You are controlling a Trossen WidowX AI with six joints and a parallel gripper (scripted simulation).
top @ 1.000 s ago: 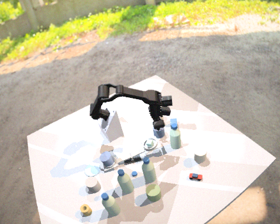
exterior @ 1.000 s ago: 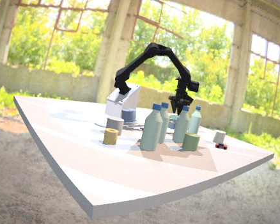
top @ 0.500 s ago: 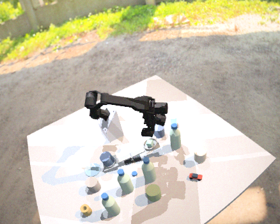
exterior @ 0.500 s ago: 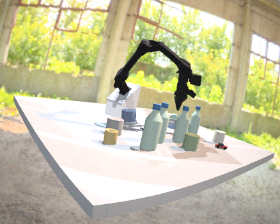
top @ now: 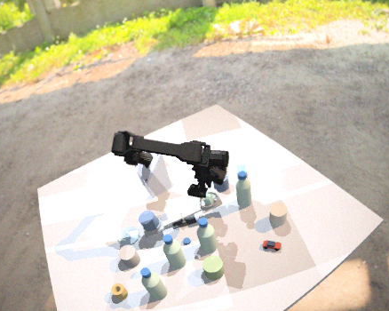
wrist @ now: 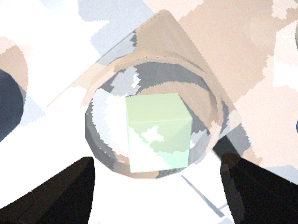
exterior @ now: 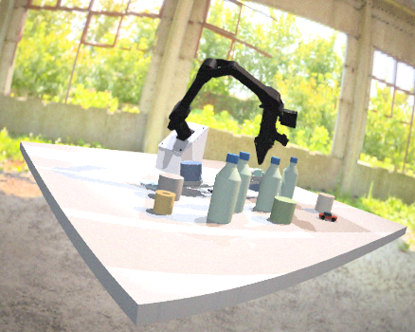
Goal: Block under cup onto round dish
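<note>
Now: gripper tip 4 cm above the pale green block. The rest, counted from my gripper tip: red toy car (30 cm ahead, 11 cm below, 10 cm to the left); green cylinder (25 cm ahead, 13 cm to the right, 9 cm below); blue disc (16 cm to the right, 12 cm below, 8 cm ahead).
</note>
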